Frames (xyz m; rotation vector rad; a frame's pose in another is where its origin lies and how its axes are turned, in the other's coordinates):
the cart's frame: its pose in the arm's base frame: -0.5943 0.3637 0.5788 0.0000 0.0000 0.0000
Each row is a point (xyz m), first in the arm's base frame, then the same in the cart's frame.
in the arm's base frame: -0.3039 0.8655 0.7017
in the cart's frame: 0.2904 0.5018 0.1229
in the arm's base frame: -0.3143 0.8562 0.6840
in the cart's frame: 0.2800 0.4925 0.1052
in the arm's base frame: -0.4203 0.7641 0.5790
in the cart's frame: 0.1740 0.4004 0.0002
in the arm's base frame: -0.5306 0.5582 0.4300
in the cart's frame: 0.0637 0.1945 -0.1488
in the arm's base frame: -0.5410 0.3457 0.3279
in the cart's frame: 0.0533 -0.0180 -0.2509
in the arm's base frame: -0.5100 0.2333 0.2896
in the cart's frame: 0.0843 -0.1304 -0.2892
